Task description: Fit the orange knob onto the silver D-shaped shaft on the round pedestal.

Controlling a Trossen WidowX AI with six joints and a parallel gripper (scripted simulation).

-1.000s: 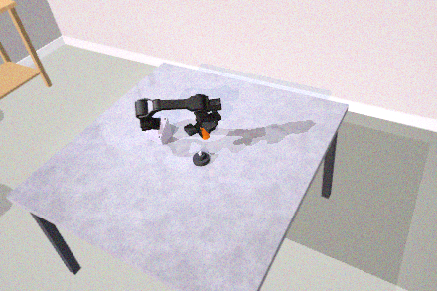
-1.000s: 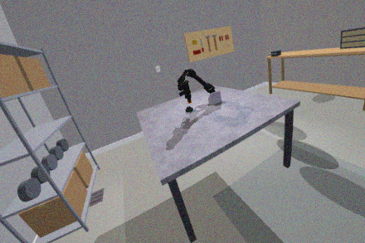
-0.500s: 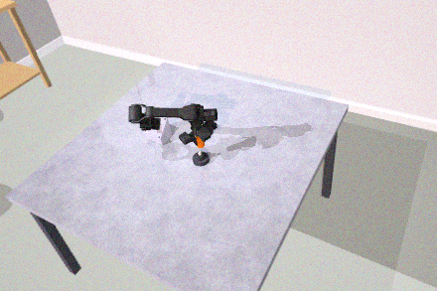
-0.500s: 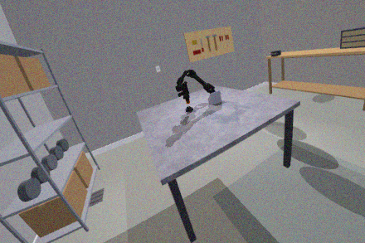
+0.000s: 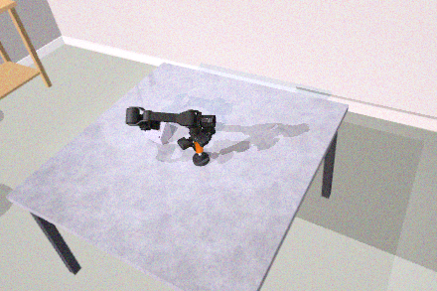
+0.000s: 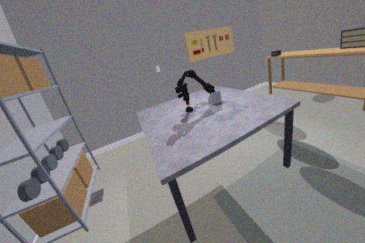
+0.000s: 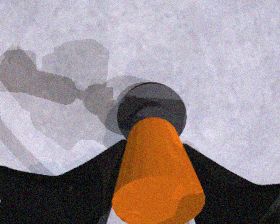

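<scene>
Now: gripper tip 5 cm above the dark round pedestal. Also, from my gripper tip: orange knob (3 cm above).
</scene>
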